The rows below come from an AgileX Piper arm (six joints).
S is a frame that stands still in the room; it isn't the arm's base.
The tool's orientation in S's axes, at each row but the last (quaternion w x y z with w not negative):
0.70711, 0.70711, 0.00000, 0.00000
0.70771, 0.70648, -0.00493, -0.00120
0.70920, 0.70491, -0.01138, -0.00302
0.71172, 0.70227, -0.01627, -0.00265
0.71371, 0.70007, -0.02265, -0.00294
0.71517, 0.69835, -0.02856, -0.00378
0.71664, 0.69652, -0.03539, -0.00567
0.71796, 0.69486, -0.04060, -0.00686
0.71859, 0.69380, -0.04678, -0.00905
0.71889, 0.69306, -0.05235, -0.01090
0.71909, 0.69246, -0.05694, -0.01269
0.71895, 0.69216, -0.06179, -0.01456
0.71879, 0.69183, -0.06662, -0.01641
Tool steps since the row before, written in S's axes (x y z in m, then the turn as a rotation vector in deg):
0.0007, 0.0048, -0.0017, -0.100, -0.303, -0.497
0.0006, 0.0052, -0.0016, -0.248, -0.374, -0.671
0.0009, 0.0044, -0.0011, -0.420, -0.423, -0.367
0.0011, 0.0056, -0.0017, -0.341, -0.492, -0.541
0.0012, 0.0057, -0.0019, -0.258, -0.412, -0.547
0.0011, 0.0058, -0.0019, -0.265, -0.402, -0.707
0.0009, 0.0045, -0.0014, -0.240, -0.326, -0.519
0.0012, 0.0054, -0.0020, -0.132, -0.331, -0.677
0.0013, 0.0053, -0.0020, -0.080, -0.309, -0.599
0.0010, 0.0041, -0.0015, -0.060, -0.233, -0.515
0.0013, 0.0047, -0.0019, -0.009, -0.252, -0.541
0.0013, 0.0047, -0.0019, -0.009, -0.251, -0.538
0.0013, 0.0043, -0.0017, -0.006, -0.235, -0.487
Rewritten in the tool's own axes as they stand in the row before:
0.0007, -0.0017, -0.0048, -0.100, -0.497, 0.303
0.0005, -0.0016, -0.0052, -0.248, -0.670, 0.375
0.0008, -0.0011, -0.0044, -0.416, -0.365, 0.429
0.0009, -0.0016, -0.0056, -0.338, -0.541, 0.494
0.0009, -0.0018, -0.0058, -0.258, -0.548, 0.411
0.0008, -0.0018, -0.0059, -0.271, -0.707, 0.397
0.0006, -0.0013, -0.0046, -0.243, -0.518, 0.325
0.0007, -0.0019, -0.0055, -0.143, -0.681, 0.318
0.0008, -0.0019, -0.0054, -0.088, -0.605, 0.295
0.0005, -0.0014, -0.0042, -0.070, -0.519, 0.220
0.0007, -0.0018, -0.0049, -0.019, -0.549, 0.233
0.0007, -0.0018, -0.0049, -0.019, -0.546, 0.232
0.0007, -0.0016, -0.0045, -0.014, -0.495, 0.217

